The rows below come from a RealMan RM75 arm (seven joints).
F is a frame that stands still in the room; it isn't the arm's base.
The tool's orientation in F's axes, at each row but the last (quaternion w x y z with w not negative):
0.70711 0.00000 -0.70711 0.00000
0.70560 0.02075 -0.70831 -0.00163
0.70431 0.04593 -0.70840 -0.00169
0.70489 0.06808 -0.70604 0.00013
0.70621 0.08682 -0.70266 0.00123
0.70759 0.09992 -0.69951 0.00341
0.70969 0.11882 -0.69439 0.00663
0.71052 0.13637 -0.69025 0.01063
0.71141 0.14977 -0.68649 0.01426
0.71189 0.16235 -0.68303 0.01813
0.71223 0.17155 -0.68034 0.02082
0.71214 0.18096 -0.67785 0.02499
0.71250 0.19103 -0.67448 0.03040
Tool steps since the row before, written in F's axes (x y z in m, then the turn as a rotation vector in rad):
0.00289 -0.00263 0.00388 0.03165 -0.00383 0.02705
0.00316 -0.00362 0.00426 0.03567 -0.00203 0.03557
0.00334 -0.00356 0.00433 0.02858 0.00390 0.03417
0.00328 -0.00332 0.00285 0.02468 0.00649 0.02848
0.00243 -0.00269 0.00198 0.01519 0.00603 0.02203
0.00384 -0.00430 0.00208 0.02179 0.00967 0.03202
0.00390 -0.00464 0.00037 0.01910 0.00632 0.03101
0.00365 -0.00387 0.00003 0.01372 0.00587 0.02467
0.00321 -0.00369 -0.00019 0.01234 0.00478 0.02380
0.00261 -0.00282 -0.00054 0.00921 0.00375 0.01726
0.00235 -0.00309 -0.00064 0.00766 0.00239 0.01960
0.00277 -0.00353 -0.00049 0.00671 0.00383 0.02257
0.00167 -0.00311 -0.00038 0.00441 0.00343 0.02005
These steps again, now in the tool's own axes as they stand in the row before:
0.00388 -0.00263 -0.00289 0.02705 -0.00383 -0.03165
0.00436 -0.00357 -0.00308 0.03549 -0.00187 -0.03575
0.00455 -0.00346 -0.00315 0.03372 0.00438 -0.02904
0.00317 -0.00333 -0.00296 0.02780 0.00678 -0.02537
0.00232 -0.00271 -0.00208 0.02133 0.00672 -0.01588
0.00272 -0.00449 -0.00317 0.03088 0.01070 -0.02292
0.00123 -0.00513 -0.00301 0.03031 0.00775 -0.01969
0.00087 -0.00446 -0.00276 0.02390 0.00728 -0.01440
0.00068 -0.00428 -0.00227 0.02317 0.00638 -0.01281
0.00020 -0.00343 -0.00181 0.01676 0.00483 -0.00962
0.00018 -0.00366 -0.00143 0.01921 0.00447 -0.00772
0.00048 -0.00418 -0.00163 0.02173 0.00674 -0.00718
0.00044 -0.00347 -0.00062 0.01916 0.00648 -0.00492

